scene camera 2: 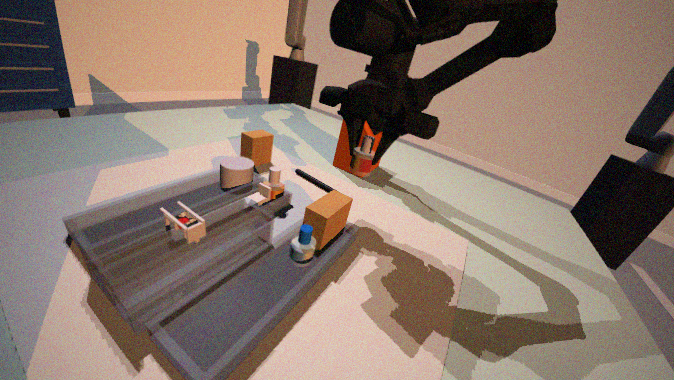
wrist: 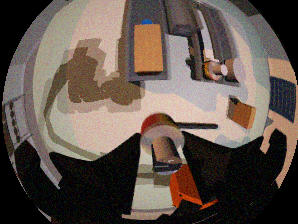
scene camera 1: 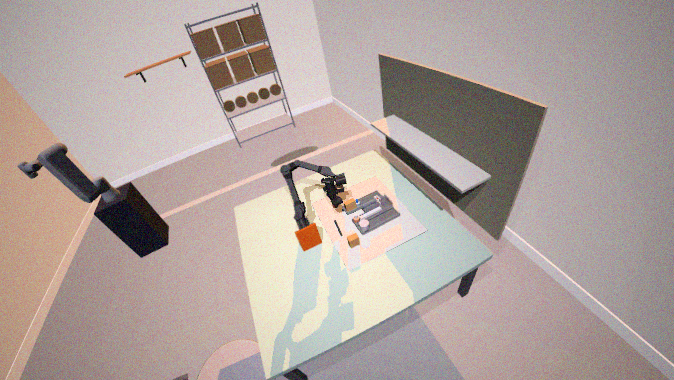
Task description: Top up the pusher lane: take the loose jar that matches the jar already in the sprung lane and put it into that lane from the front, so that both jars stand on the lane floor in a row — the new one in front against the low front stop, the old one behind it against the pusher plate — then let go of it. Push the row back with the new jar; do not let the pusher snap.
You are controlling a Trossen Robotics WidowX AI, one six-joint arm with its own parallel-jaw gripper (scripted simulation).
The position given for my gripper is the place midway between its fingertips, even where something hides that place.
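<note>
Visible to me: a cream pusher frame (scene camera 2: 193,230), a grey lane tray (scene camera 2: 142,278), a tan cylinder (scene camera 2: 235,171) and a blue-capped jar (scene camera 2: 302,248). My gripper (scene camera 2: 362,159) is visible too; the wrist view likewise includes the gripper (wrist: 160,136).
</note>
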